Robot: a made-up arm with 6 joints. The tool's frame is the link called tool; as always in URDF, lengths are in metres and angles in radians. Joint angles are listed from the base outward.
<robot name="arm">
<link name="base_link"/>
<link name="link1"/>
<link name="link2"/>
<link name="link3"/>
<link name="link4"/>
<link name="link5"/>
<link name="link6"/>
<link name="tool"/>
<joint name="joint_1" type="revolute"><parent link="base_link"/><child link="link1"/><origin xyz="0.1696 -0.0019 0.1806"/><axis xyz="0 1 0"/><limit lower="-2.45" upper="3.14"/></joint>
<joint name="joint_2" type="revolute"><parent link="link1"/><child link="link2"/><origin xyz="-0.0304 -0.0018 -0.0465"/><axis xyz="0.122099 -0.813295 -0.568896"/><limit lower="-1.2" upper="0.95"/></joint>
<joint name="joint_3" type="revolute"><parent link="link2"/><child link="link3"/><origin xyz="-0.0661 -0.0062 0.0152"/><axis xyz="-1 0 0"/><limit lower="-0.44" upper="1.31"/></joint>
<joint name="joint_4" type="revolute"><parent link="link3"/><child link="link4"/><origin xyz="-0.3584 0.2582 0.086"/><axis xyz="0 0 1"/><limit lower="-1.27" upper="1.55"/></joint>
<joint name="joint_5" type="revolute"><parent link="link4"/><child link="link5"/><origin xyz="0.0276 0.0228 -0.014"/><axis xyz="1 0 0"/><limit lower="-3.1" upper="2.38"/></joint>
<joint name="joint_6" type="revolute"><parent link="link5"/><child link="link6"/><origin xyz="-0.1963 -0.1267 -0.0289"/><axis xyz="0 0 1"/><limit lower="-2.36" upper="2.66"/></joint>
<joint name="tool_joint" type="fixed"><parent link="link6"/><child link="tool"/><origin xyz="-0.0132 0.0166 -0.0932" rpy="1.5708 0 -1.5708"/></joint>
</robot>
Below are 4 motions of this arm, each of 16 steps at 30 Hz.
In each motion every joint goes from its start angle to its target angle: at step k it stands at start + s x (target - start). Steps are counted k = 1, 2, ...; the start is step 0. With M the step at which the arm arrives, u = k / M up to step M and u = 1 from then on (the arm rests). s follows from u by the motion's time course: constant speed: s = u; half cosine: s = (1 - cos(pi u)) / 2; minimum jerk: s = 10 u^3 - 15 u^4 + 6 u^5.
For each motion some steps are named. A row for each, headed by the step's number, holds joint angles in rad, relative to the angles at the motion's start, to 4 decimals.
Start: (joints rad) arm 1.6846 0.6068 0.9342 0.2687 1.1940 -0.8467
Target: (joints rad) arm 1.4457 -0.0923 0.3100 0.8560 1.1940 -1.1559
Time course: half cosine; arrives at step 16
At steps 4, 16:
4: -0.0350 -0.1024 -0.0914 0.0860 0.0000 -0.0453
16: -0.2389 -0.6991 -0.6242 0.5873 0.0000 -0.3092

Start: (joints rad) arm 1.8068 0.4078 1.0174 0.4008 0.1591 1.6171
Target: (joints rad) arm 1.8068 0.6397 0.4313 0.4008 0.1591 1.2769
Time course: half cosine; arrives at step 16
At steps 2, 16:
2: 0.0000 0.0088 -0.0223 0.0000 0.0000 -0.0129
16: 0.0000 0.2319 -0.5861 0.0000 0.0000 -0.3402

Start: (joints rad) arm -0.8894 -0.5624 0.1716 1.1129 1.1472 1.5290
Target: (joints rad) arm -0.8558 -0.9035 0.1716 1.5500 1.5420 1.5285
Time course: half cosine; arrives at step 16
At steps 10, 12, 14, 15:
10: 0.0232 -0.2358 0.0000 0.3022 0.2729 -0.0003
12: 0.0287 -0.2911 0.0000 0.3731 0.3370 -0.0004
14: 0.0323 -0.3281 0.0000 0.4205 0.3798 -0.0005
15: 0.0333 -0.3378 0.0000 0.4329 0.3910 -0.0005

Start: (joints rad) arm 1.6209 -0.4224 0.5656 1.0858 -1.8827 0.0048
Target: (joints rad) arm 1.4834 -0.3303 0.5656 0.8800 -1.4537 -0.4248
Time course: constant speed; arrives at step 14
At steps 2, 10, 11, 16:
2: -0.0196 0.0132 0.0000 -0.0294 0.0613 -0.0614
10: -0.0982 0.0658 0.0000 -0.1470 0.3064 -0.3069
11: -0.1080 0.0724 0.0000 -0.1617 0.3371 -0.3375
16: -0.1375 0.0921 0.0000 -0.2058 0.4290 -0.4296

